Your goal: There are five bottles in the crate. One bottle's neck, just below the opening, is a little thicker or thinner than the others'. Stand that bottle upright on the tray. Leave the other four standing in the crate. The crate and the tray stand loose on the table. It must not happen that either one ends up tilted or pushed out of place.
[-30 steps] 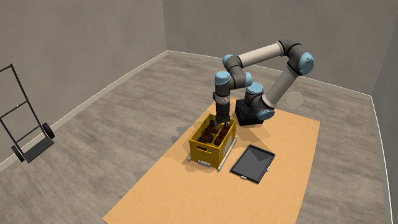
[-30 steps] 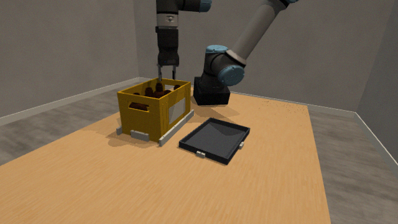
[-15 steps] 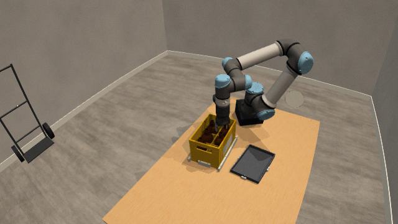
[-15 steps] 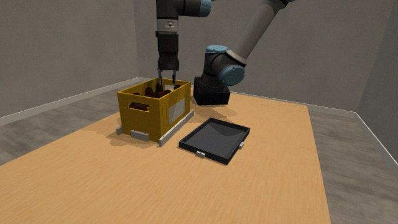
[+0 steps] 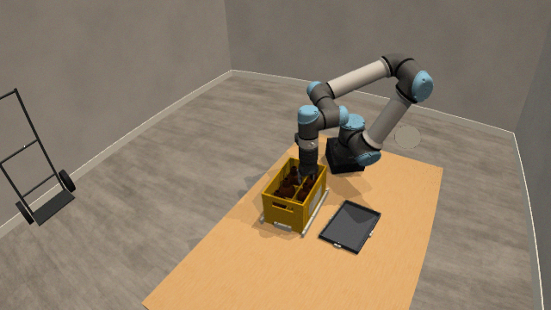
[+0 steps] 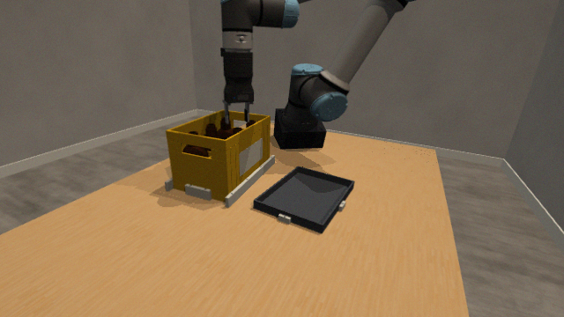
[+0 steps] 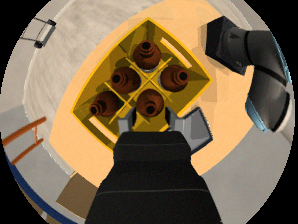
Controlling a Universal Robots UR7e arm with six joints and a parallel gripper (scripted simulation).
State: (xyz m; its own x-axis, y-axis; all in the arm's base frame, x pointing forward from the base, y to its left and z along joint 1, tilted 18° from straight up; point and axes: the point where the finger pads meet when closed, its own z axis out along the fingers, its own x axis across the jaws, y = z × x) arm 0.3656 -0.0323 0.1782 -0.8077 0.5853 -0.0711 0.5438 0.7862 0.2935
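Right now my hand is 11 cm above the bottle. From my hand the other things lie so: yellow crate 12 cm below, 5 cm to the right, 1 cm ahead; then dark tray 23 cm to the left, 19 cm below, 2 cm behind.
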